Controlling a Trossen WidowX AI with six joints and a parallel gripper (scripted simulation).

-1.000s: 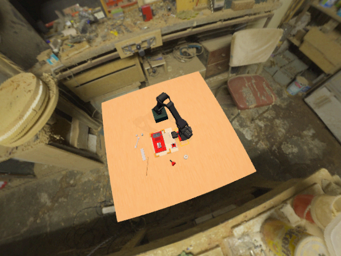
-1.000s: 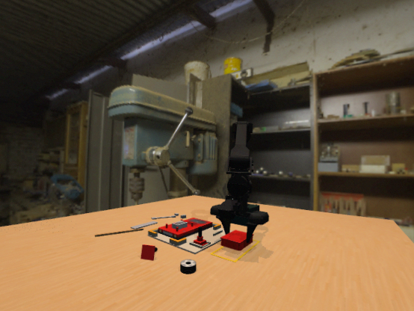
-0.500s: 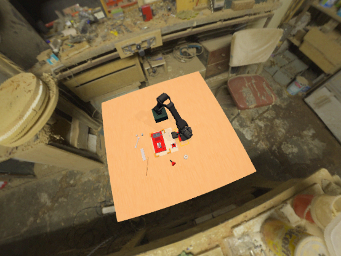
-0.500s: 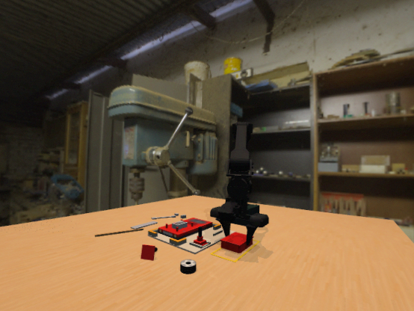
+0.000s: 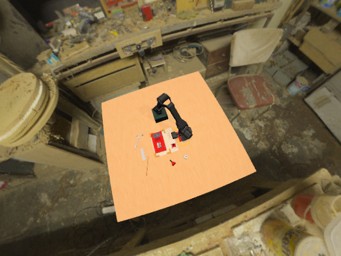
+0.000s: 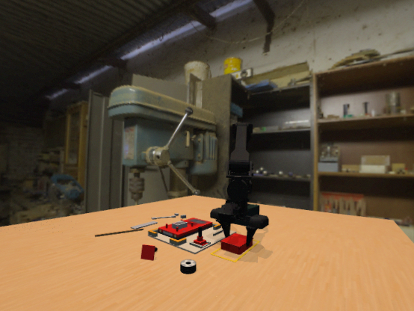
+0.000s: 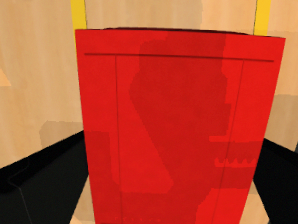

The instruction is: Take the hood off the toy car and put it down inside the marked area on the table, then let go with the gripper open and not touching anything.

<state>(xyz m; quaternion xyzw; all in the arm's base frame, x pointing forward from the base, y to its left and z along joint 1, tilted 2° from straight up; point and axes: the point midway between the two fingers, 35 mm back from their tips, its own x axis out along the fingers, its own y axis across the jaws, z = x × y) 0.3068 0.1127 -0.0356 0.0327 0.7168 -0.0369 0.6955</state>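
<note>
My gripper tip is right at the hood. The rest, counted from my gripper tip: thin rod (140 mm ahead, 410 mm to the right, 10 mm below); then black wheel (200 mm ahead, 50 mm to the right).
</note>
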